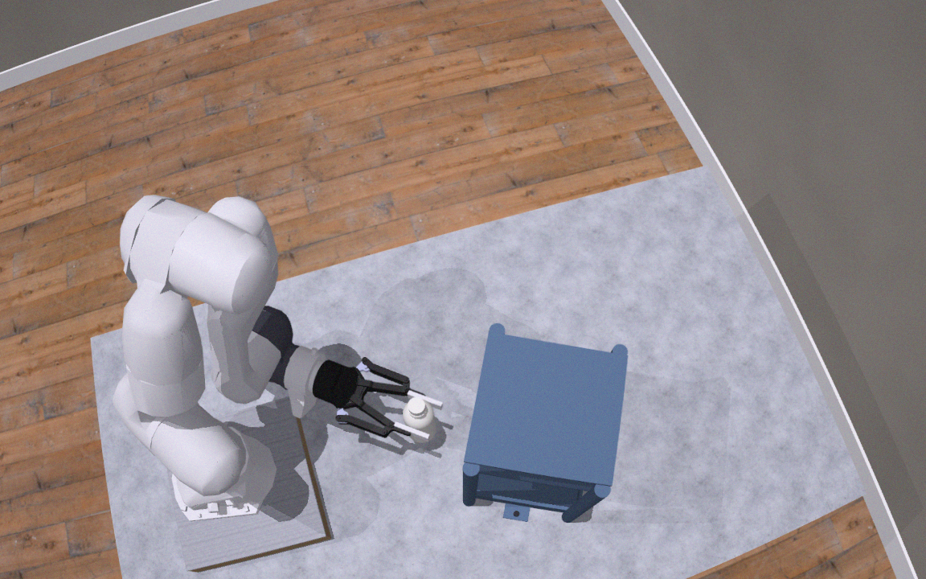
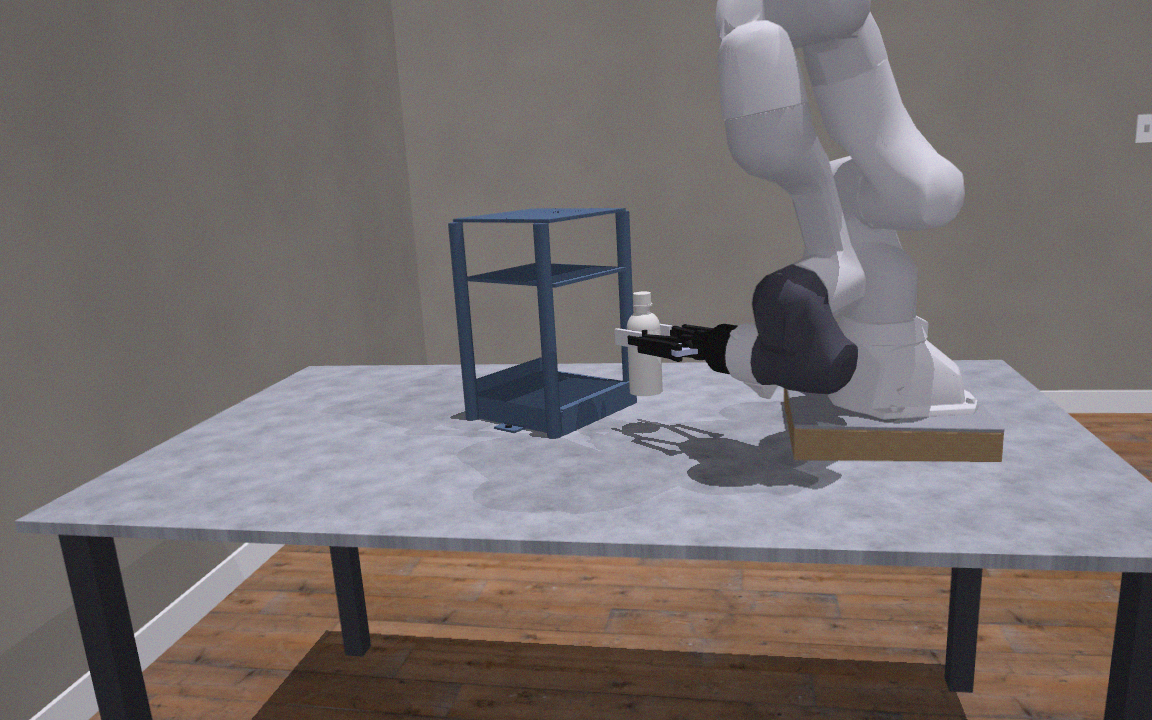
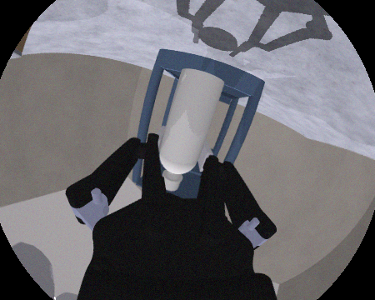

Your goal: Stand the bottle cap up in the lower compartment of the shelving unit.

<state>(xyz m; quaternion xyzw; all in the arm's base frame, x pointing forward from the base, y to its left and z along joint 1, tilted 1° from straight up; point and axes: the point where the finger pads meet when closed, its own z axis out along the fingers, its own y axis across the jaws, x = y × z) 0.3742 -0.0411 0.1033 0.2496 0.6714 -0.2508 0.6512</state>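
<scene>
My hand is 18 cm short of the blue shelving unit, 11 cm to the left of it and 2 cm below it. Also, from my hand: white bottle: 1 cm above.
</scene>
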